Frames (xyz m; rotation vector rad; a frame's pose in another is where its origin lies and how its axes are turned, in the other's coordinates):
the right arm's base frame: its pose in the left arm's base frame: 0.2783 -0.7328 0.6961 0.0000 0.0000 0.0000
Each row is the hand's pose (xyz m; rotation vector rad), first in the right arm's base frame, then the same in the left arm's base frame.
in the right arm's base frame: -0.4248 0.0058 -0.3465 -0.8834 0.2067 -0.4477
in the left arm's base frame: -0.1465 -0.7270 0.3496 -0.8834 0.2067 -0.4477
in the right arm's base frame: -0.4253 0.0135 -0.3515 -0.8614 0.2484 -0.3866
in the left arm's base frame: -0.1470 -0.7193 0.3446 -0.8614 0.2484 -0.3866
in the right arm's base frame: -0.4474 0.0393 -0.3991 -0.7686 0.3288 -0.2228
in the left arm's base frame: -0.1691 -0.6935 0.2970 -0.7686 0.3288 -0.2228
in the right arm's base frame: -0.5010 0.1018 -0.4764 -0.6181 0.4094 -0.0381
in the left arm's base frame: -0.2227 -0.6310 0.2197 -0.6181 0.4094 -0.0381
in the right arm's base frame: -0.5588 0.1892 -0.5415 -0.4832 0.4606 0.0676
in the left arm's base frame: -0.2805 -0.5436 0.1546 -0.4832 0.4606 0.0676
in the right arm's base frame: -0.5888 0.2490 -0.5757 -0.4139 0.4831 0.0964
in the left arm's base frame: -0.3105 -0.4838 0.1204 -0.4139 0.4831 0.0964
